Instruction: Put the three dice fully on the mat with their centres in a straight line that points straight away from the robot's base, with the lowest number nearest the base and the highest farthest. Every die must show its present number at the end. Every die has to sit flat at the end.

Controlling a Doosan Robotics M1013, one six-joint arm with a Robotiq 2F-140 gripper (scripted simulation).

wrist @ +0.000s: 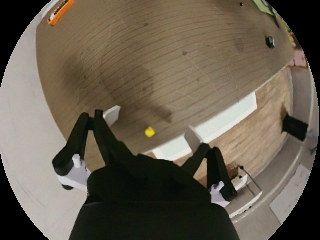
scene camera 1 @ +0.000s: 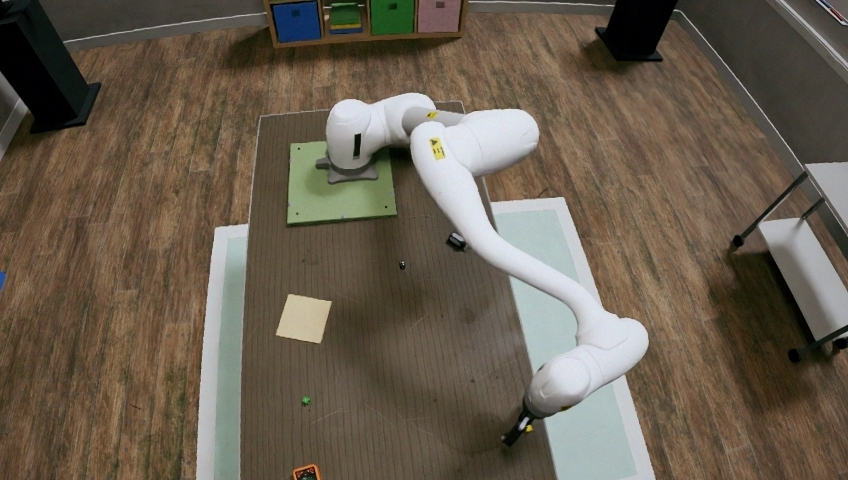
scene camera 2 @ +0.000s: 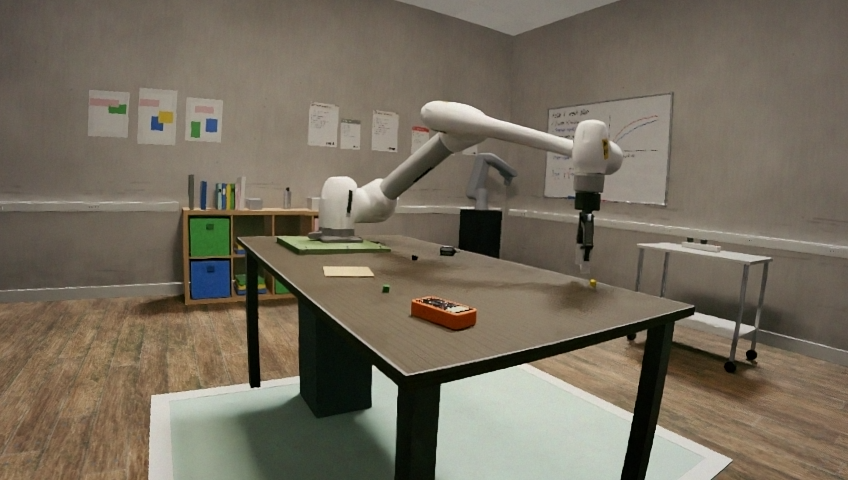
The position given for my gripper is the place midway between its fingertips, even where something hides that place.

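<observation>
Scene camera 2 gives me my gripper (scene camera 2: 581, 268). In scene camera 1 I see a mat (scene camera 1: 303, 318). The wrist view shows my gripper (wrist: 153, 122) as well, but the mat is out of frame in the wrist view.
</observation>
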